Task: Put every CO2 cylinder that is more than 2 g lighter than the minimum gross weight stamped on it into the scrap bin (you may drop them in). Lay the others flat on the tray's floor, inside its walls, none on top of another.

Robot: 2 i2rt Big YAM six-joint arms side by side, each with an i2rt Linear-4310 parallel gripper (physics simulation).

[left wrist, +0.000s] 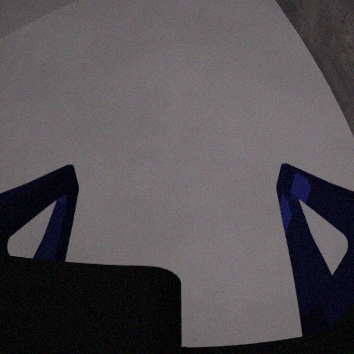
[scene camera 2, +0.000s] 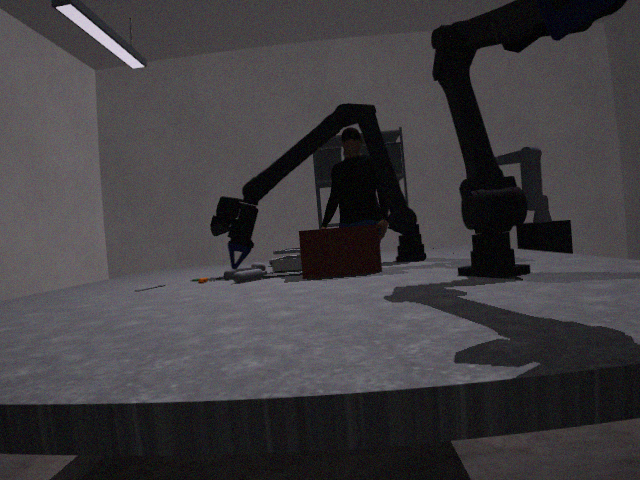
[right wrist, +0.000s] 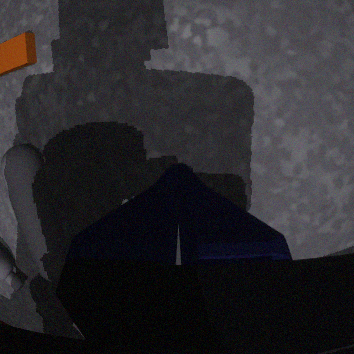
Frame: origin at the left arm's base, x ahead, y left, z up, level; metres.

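Seen in the pictures: left gripper, fingertip midpoint: [left wrist: 176,175]; right gripper, fingertip midpoint: [scene camera 2: 233,268] [right wrist: 178,175]; left arm's base at its link origin: [scene camera 2: 493,274]; right arm's base at its link origin: [scene camera 2: 411,259].
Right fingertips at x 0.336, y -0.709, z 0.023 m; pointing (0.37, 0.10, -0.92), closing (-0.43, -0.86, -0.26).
Observation:
Pixels of each thing's top centre, then the offset from my right fingertips to it.
- dark red box at its top centre: [scene camera 2: 336,228] dy +0.300, dx -0.211, dz +0.097 m
- orange object at its top centre: [scene camera 2: 202,279] dy +0.085, dx +0.115, dz -0.014 m
- thin dark rod at its top centre: [scene camera 2: 149,287] dy +0.089, dx +0.261, dz -0.020 m
Grey cylinders [scene camera 2: 249,274] lie close together on the table at left of centre in the scene view; their stamps cannot be read. In the right wrist view one cylinder [right wrist: 24,200] lies at the left and part of another cylinder [right wrist: 6,265] shows below it. My right gripper [scene camera 2: 235,267] [right wrist: 178,175] is shut with its fingertips together, holding nothing, just above the table beside the cylinders. My left gripper [left wrist: 176,175] is open and empty, high over the table. A dark red box [scene camera 2: 338,253], perhaps the scrap bin, stands right of the cylinders. The tray cannot be made out clearly.
Grey boxy items [scene camera 2: 285,263] stand between the cylinders and the red box. An orange object [scene camera 2: 202,280] [right wrist: 17,52] lies left of the cylinders. A thin dark rod [scene camera 2: 149,287] lies farther left. A person [scene camera 2: 354,191] stands behind the red box, before a shelf unit [scene camera 2: 318,206].

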